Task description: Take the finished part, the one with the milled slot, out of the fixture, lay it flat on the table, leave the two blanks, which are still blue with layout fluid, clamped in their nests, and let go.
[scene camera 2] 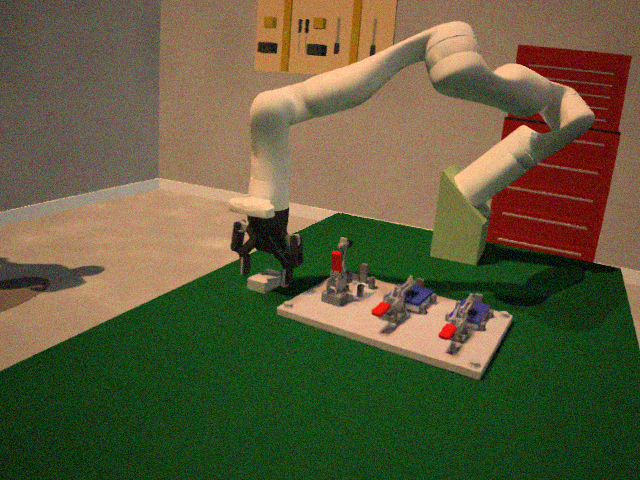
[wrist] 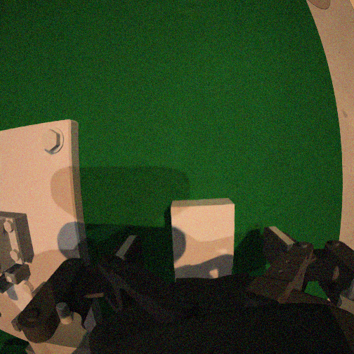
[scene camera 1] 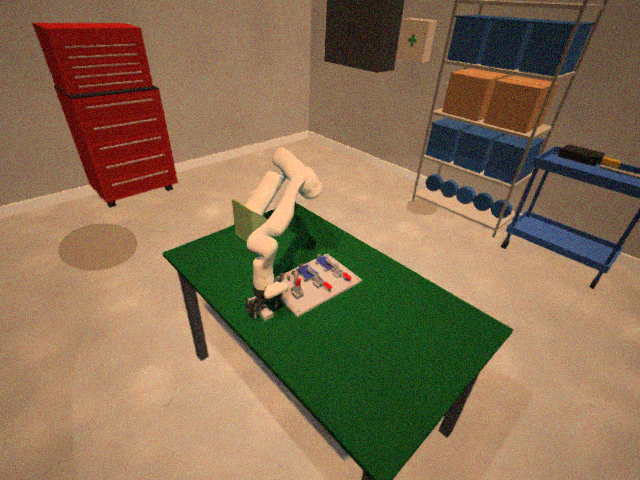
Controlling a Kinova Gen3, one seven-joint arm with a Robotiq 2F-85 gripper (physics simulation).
In view: my gripper (scene camera 2: 264, 279), a finished part (wrist: 202, 230) and a fixture plate (wrist: 47, 186).
My gripper shows as well in the wrist view (wrist: 203, 245).
